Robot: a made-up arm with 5 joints.
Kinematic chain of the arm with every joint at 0, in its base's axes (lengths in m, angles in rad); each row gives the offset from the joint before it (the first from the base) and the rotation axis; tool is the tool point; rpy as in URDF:
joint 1: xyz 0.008 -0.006 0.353 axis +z
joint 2: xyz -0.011 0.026 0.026 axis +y
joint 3: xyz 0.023 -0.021 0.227 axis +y
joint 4: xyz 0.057 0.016 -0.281 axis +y
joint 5: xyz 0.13 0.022 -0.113 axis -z
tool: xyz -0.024 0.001 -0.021 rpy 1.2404 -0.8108 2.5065
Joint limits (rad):
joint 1: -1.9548..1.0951
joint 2: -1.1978..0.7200
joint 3: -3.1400..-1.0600
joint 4: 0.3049..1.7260
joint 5: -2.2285..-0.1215
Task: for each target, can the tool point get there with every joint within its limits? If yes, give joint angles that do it. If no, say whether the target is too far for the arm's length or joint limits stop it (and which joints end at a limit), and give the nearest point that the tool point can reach.
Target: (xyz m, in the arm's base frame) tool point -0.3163 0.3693 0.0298
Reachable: no: joint limits stop it (at a limit: joint 1, joint 2, joint 3, joint 5) | nearest point 0.0779 0.2194 0.1332 | short by 0.434 m
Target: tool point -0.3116 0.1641 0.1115
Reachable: no: joint limits stop it (at a limit: joint 1, joint 2, joint 3, joint 4, joint 5) | nearest point 0.0590 0.1828 0.1597 | short by 0.374 m
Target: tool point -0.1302 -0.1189 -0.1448
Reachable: no: joint limits stop it (at a limit: joint 1, joint 2, joint 3, joint 5) | nearest point -0.0603 -0.2375 0.1024 | short by 0.283 m
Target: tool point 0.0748 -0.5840 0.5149
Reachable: yes | joints -1.4979 0.5761 -2.0297 0.9725 -0.9207
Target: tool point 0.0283 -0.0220 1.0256
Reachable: yes | joints -1.5090 -0.5411 -2.3477 1.1536 -1.7662
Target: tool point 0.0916 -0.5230 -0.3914
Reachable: no: too far | nearest point 0.0662 -0.3658 0.1015 | short by 0.518 m
